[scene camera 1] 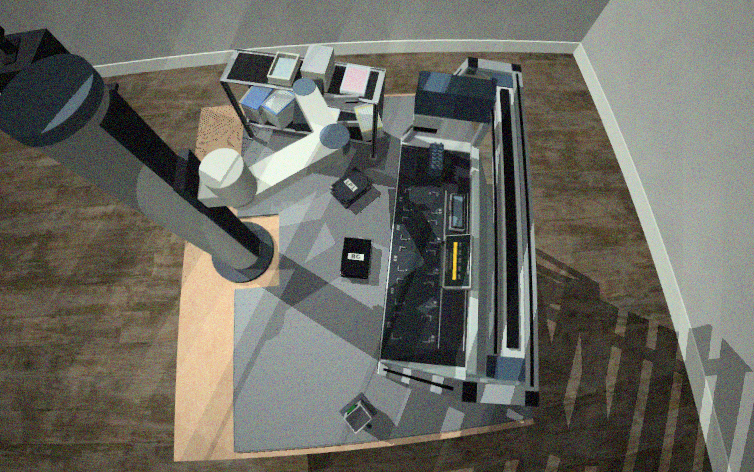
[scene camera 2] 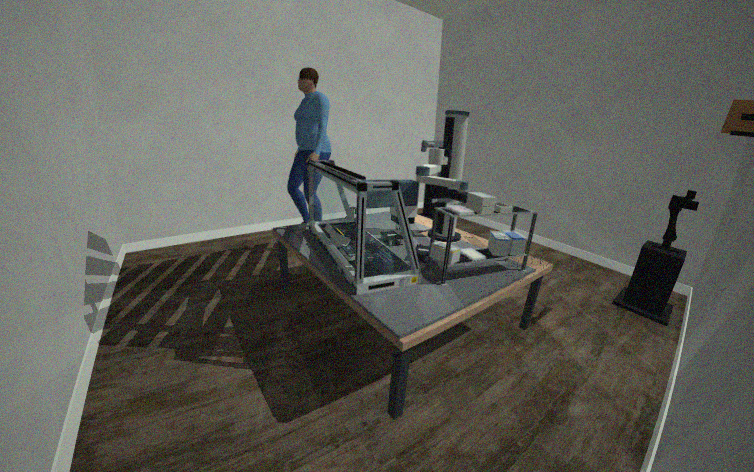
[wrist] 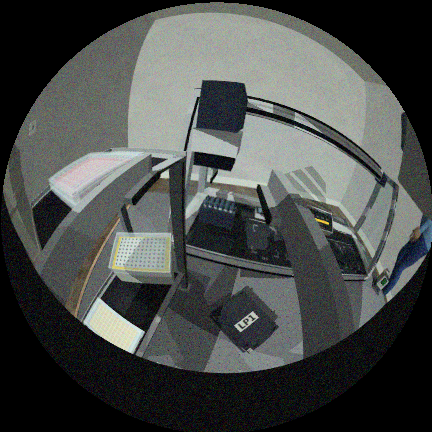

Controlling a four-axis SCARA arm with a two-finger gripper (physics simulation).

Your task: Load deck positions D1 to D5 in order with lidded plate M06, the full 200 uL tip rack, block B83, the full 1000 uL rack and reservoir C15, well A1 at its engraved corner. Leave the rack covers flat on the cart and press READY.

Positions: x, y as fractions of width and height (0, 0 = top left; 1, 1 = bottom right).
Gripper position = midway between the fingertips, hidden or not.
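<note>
My gripper (wrist: 0.48, 0.39) is in sight, and so is a gantry frame (scene camera 2: 0.47, 0.38). I can also see the gantry frame (wrist: 0.59, 0.25).
</note>
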